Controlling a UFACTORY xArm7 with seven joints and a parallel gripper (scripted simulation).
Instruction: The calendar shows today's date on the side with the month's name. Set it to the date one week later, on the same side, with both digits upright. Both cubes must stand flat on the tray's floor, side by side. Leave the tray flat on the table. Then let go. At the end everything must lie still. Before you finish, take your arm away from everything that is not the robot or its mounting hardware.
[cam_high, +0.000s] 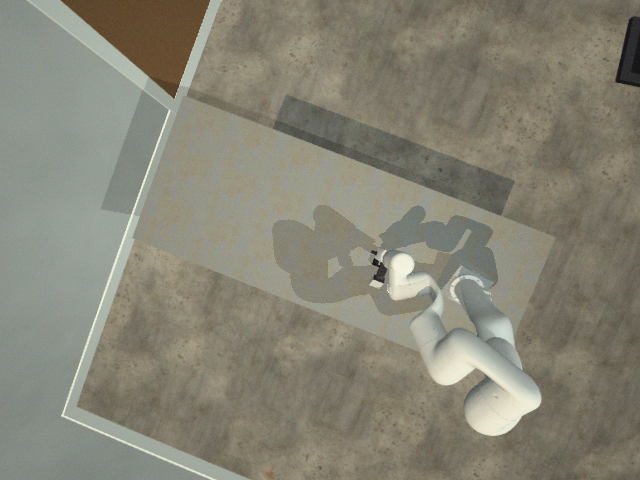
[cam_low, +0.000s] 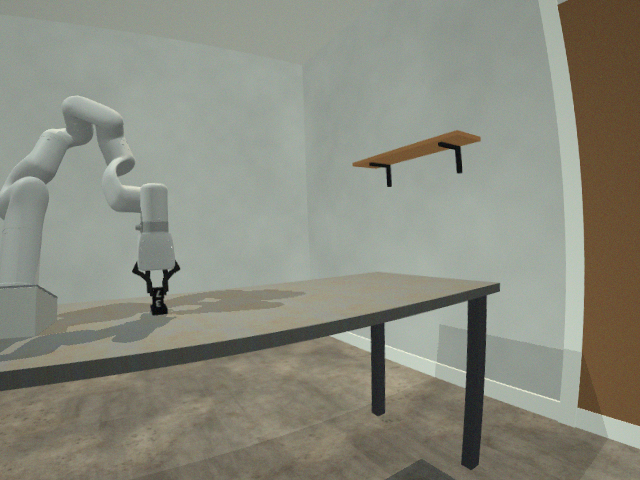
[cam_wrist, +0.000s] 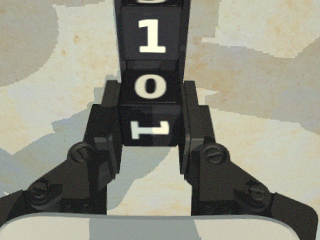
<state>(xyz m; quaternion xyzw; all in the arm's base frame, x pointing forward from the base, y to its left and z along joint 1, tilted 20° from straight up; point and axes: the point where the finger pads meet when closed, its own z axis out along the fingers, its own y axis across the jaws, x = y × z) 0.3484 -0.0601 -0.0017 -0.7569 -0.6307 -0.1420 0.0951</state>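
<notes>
The black calendar tray lies 6 cm below my hand and 2 cm to the left of it.
</notes>
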